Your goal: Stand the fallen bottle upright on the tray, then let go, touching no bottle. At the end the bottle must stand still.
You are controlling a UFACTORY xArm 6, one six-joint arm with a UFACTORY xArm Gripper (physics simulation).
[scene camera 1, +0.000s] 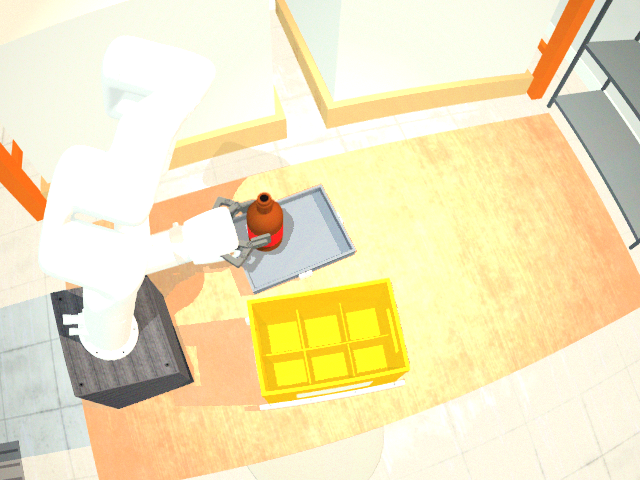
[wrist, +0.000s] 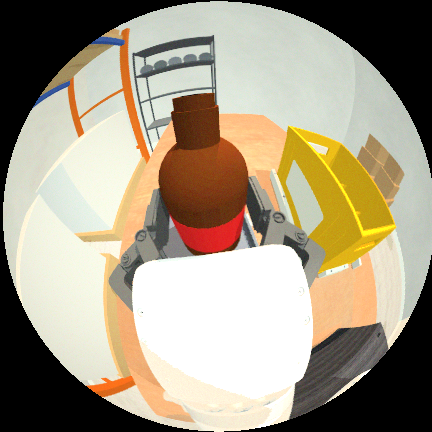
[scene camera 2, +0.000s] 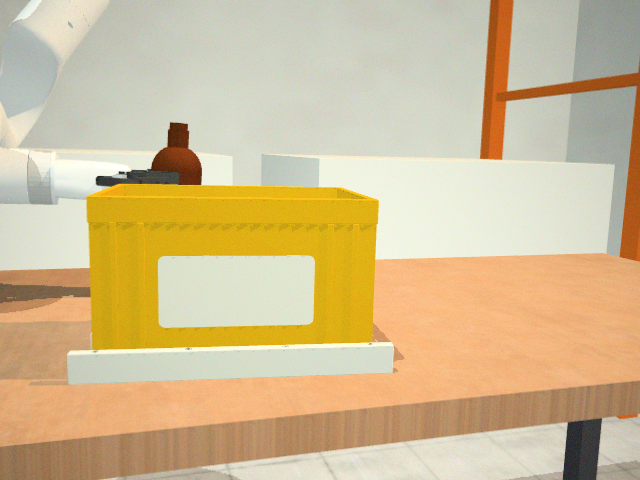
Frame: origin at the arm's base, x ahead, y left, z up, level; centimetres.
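Where they show: gripper, fingertip midpoint: [scene camera 1: 264, 220] [wrist: 204, 191] [scene camera 2: 176, 181]; arm's base, origin of the base link: [scene camera 1: 108, 330].
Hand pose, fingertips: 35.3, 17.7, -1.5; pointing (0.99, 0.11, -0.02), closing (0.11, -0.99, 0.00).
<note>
Each offset is from my fingertips to the top centre of the thing, as dx, dy, dz. "*": to the spot under its first point. Level surfaces: height alone.
The brown bottle with a red label {+0.0, +0.0, +8.6} [scene camera 1: 265, 219] [scene camera 2: 176, 155] [wrist: 204, 180] stands upright, neck up, over the left part of the grey tray {* +11.4, +3.1, -16.4} [scene camera 1: 315, 232]. My gripper [scene camera 1: 258, 222] [scene camera 2: 173, 178] [wrist: 204, 191] comes in level from the left and is shut on the bottle, with one finger on each side of its body. In the scene camera 2 view the crate hides the bottle's lower part and the tray. The bottle's base is mostly hidden by the gripper in the wrist view, so I cannot tell whether it touches the tray floor.
A yellow crate with several compartments {+6.9, -26.0, +0.6} [scene camera 1: 320, 297] [scene camera 2: 232, 240] [wrist: 335, 200] stands close beside the tray, on the near side in the scene camera 1 view. The arm's dark pedestal [scene camera 1: 149, 356] is at the left of the wooden table {dz -17.0} [scene camera 1: 465, 232]. Grey shelves [scene camera 1: 599, 124] stand beyond its far right end.
</note>
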